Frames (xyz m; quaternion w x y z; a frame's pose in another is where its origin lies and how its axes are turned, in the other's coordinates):
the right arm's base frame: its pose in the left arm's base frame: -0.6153 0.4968 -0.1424 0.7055 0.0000 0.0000 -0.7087
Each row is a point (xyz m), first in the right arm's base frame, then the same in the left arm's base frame.
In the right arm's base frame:
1: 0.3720 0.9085 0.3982
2: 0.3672 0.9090 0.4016
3: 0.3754 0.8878 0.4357
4: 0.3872 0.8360 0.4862
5: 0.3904 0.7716 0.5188
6: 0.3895 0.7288 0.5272
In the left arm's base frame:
1: 0.2915 0.1207 0.2558
2: 0.2920 0.1255 0.2592
3: 0.2708 0.1174 0.2933
4: 0.2189 0.1058 0.3438
5: 0.1545 0.1029 0.3764
6: 0.1117 0.1040 0.3848

